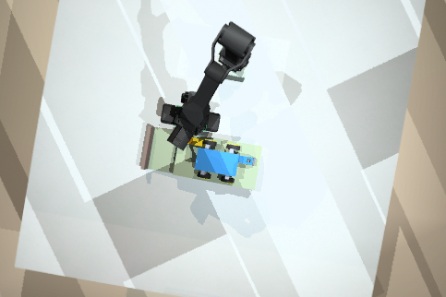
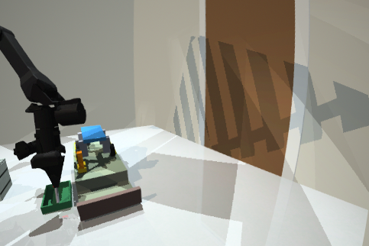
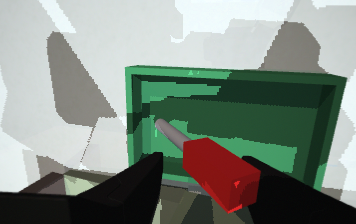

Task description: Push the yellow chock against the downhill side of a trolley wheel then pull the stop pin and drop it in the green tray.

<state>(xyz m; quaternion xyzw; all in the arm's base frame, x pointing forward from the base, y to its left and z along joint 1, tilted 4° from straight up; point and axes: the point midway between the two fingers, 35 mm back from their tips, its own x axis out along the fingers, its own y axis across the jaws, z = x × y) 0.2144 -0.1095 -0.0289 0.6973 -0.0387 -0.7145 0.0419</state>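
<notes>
Now: gripper tip 50 mm above the green tray, 10 mm to the right of it and 10 mm past it. From my gripper tip the other things lie so: brown end board 120 mm to the right, 120 mm ahead, 20 mm below; then red-headed stop pin 10 mm to the right, 10 mm below; then yellow chock 70 mm ahead, 40 mm to the left, 40 mm above.
</notes>
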